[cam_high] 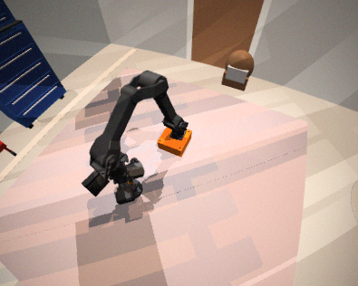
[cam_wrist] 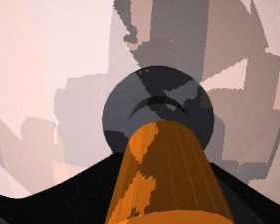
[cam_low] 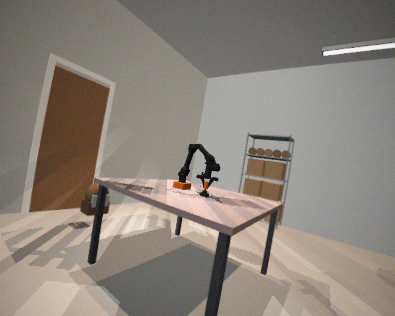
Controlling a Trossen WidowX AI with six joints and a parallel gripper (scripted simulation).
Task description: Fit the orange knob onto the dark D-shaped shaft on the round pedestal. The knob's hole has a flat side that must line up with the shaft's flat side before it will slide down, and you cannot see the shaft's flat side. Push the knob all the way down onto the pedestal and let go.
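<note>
Now: gripper tip 20 mm below the orange knob. Round my gripper tip: round pedestal 40 mm below.
</note>
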